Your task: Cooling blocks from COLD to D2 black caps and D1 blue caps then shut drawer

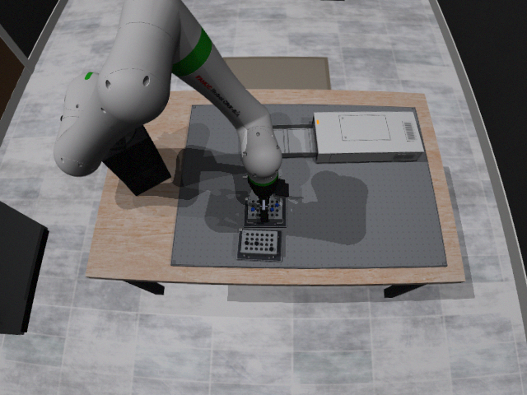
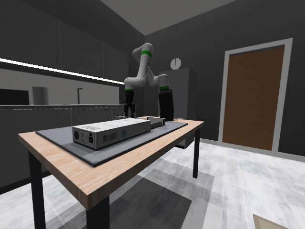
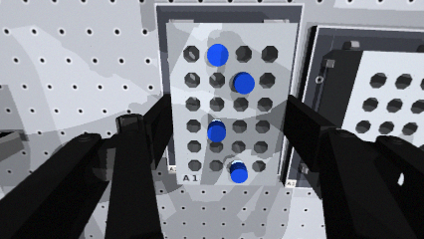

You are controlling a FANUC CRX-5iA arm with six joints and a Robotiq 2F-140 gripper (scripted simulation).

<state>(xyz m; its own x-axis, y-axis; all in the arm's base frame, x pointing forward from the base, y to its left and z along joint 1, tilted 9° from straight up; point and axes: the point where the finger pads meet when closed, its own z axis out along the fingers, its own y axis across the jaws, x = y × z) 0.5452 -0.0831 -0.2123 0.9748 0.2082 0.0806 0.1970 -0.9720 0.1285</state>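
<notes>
The deck slot D1 is 60 mm below my hand. Round my hand: cooling block: 10 mm ahead, 130 mm to the right, 30 mm below; black-capped tube: 140 mm to the right, 30 mm below; deck slot D2: 10 mm ahead, 130 mm to the right, 60 mm below.
</notes>
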